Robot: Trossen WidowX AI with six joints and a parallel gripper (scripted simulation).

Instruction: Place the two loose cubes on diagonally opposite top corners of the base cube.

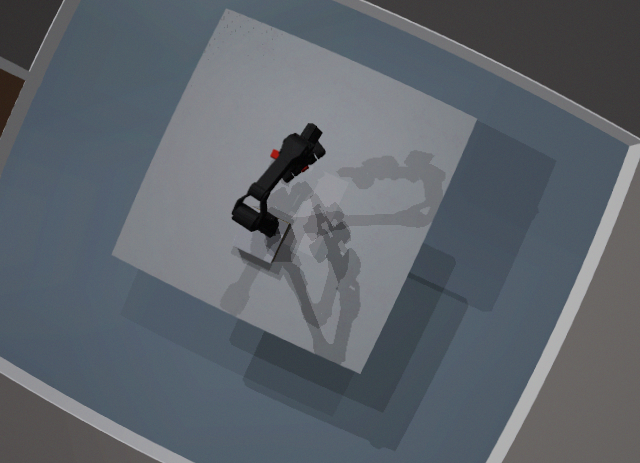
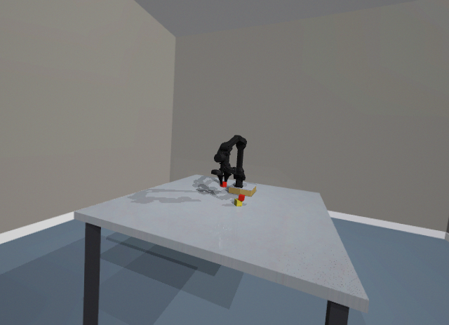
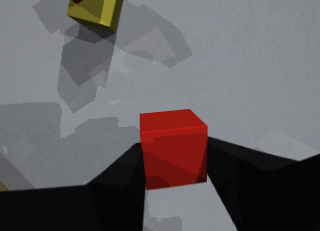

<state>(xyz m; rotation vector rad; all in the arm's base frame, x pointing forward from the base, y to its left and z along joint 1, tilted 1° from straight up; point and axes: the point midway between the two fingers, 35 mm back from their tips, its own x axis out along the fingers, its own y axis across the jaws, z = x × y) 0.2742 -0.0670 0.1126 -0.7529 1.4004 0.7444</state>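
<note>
My gripper tip is 20 mm short of the yellow base cube, 120 mm to the right of it and 110 mm above it.
</note>
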